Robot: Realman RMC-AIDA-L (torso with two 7-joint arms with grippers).
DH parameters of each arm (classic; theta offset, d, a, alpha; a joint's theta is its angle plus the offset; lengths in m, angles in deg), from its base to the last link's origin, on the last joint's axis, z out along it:
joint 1: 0 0.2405 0 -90
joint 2: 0 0 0 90
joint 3: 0 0.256 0 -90
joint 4: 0 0 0 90
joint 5: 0 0.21 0 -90
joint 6: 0 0 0 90
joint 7: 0 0.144 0 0
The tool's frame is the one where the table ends.
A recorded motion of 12 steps. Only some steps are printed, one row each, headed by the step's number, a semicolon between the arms.
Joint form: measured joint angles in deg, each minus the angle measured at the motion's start. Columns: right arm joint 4, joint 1, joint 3, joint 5, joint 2, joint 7, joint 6; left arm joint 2, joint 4, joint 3, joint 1, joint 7, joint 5, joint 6.
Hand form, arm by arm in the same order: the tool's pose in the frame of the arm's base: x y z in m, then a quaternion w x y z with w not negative. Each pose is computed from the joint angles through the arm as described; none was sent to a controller.
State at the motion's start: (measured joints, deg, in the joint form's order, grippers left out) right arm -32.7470 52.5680 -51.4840 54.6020 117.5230 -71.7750 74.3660; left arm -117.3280 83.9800 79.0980 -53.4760 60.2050 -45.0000 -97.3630
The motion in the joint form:
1: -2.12 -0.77 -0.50 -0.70 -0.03 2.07 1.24; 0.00 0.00 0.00 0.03 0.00 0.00 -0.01
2: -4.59 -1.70 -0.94 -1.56 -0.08 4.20 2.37; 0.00 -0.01 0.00 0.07 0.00 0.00 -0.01
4: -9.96 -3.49 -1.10 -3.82 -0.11 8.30 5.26; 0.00 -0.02 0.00 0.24 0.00 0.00 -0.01
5: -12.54 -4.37 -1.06 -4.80 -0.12 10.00 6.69; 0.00 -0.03 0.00 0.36 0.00 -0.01 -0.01
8: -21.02 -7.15 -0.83 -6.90 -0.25 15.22 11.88; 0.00 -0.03 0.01 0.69 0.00 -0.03 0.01
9: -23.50 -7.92 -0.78 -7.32 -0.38 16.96 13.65; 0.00 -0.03 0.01 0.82 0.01 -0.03 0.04
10: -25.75 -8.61 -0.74 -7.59 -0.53 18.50 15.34; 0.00 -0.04 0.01 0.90 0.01 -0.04 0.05
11: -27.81 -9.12 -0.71 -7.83 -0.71 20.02 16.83; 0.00 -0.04 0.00 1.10 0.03 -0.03 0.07
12: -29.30 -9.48 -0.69 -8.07 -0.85 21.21 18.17; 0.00 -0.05 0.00 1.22 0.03 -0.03 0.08
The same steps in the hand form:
1: 0.1646 0.4144 -0.0313 0.08532 -0.95116 0.28326 0.08817; -0.0242 0.3612 0.0098 0.08062 -0.98512 0.09645 0.11719
2: 0.1663 0.4136 -0.0254 0.08819 -0.94957 0.28966 0.08144; -0.0245 0.3612 0.0098 0.08054 -0.98516 0.09604 0.11724
4: 0.1690 0.4110 -0.0117 0.09449 -0.94650 0.30112 0.06734; -0.0256 0.3612 0.0097 0.08031 -0.98531 0.09451 0.11738
5: 0.1704 0.4094 -0.0049 0.09822 -0.94505 0.30572 0.06139; -0.0263 0.3611 0.0097 0.08009 -0.98543 0.09342 0.11742
8: 0.1720 0.4022 0.0184 0.10803 -0.94013 0.31970 0.04782; -0.0283 0.3609 0.0097 0.07975 -0.98571 0.09068 0.11747
9: 0.1720 0.3993 0.0256 0.10953 -0.93813 0.32557 0.04386; -0.0291 0.3609 0.0097 0.07982 -0.98580 0.08968 0.11742
10: 0.1718 0.3963 0.0322 0.11040 -0.93643 0.33057 0.04041; -0.0296 0.3609 0.0096 0.07971 -0.98588 0.08895 0.11738
11: 0.1709 0.3939 0.0385 0.11206 -0.93475 0.33511 0.03713; -0.0309 0.3609 0.0097 0.07972 -0.98601 0.08737 0.11745
12: 0.1704 0.3915 0.0429 0.11147 -0.93345 0.33931 0.03332; -0.0316 0.3608 0.0097 0.07962 -0.98611 0.08628 0.11750

